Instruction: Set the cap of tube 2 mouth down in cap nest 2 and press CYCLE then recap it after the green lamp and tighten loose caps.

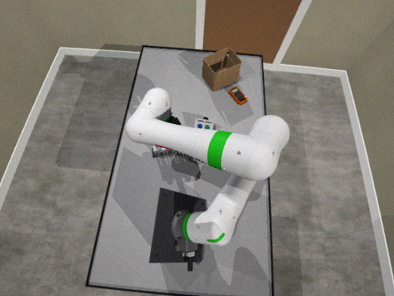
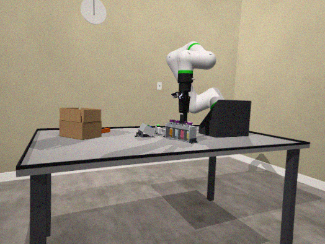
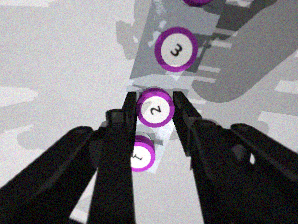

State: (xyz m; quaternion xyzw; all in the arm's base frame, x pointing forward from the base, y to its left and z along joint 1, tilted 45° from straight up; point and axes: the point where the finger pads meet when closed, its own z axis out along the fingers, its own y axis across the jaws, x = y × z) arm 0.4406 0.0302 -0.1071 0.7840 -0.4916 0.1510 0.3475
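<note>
The purple cap marked 2 lies 30 mm below my hand. Also, from my hand: cap 1 (50 mm to the left, 30 mm below, 10 mm behind); then cap 3 (50 mm to the right, 30 mm below, 10 mm ahead); then cap 4 (100 mm to the right, 30 mm below, 20 mm ahead).
</note>
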